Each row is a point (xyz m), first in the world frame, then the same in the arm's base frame.
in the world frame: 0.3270 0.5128 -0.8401
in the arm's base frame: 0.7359 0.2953 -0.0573
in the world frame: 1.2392 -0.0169 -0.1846
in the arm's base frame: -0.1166 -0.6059 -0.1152
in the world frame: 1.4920 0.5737 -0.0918
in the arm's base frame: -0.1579 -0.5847 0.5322
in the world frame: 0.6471 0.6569 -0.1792
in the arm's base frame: 0.0635 0.1913 0.2544
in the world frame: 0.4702 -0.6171 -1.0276
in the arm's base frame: 0.7328 -0.3113 -1.0393
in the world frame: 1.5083 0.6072 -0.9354
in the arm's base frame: 0.6699 -0.7493 0.5065
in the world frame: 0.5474 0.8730 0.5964
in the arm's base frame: -0.6490 0.5154 0.4677
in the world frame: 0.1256 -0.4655 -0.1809
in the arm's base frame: -0.0228 0.2217 -0.9798
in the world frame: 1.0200 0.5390 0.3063
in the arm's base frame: -0.4833 -0.0965 0.3366
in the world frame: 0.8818 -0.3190 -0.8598
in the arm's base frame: 0.5520 -0.5328 -0.5868
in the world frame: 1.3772 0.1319 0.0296
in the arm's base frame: -0.3246 -0.6306 0.0927
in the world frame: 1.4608 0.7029 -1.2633
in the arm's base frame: 1.0117 -0.7326 0.5495
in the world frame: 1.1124 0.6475 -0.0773
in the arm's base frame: -0.1057 -0.2114 0.4445
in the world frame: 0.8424 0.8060 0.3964
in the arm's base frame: -0.5063 0.1851 0.5130
